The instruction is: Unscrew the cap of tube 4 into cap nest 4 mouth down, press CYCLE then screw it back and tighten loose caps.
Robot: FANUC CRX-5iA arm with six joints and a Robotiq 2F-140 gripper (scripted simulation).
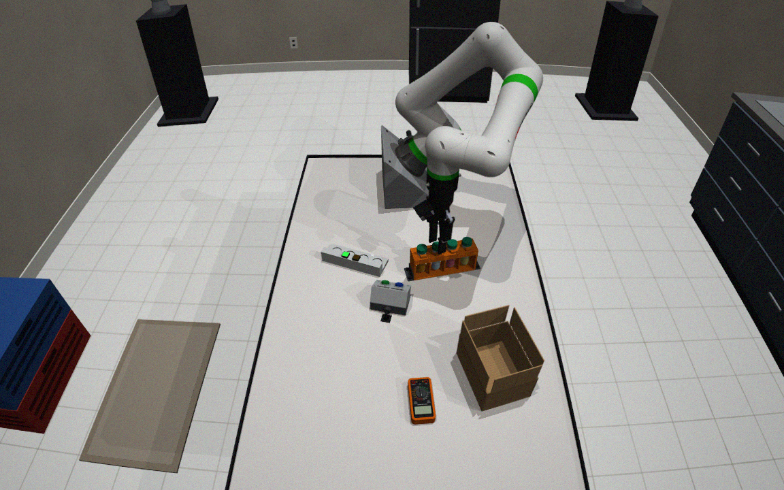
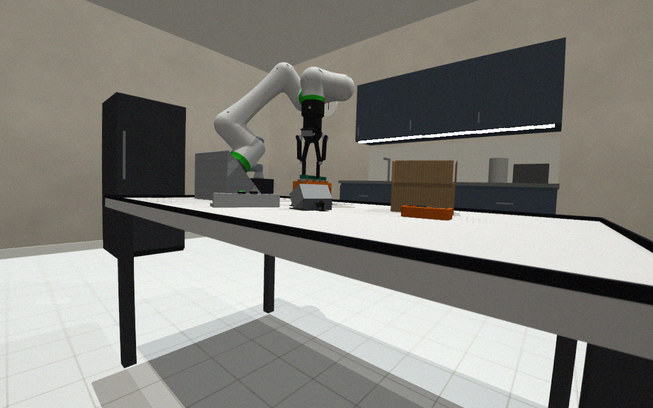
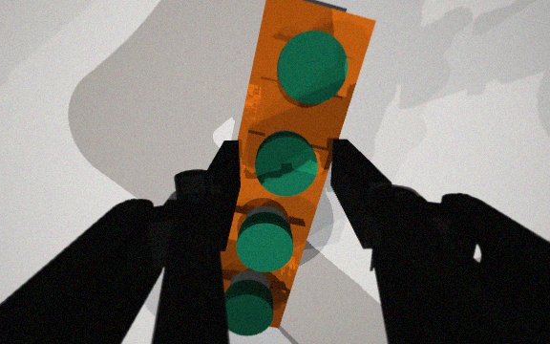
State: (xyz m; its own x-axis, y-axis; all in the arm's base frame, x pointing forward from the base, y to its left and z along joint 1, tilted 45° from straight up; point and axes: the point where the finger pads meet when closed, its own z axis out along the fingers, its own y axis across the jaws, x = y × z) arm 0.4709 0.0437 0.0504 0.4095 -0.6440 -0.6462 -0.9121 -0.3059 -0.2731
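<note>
Right now the green ready key is 11 cm ahead of my hand, 17 cm to the right of it and 8 cm below it. Also, from my hand: blue cycle key: 12 cm ahead, 13 cm to the right, 8 cm below; grey key housing: 13 cm ahead, 15 cm to the right, 9 cm below.
</note>
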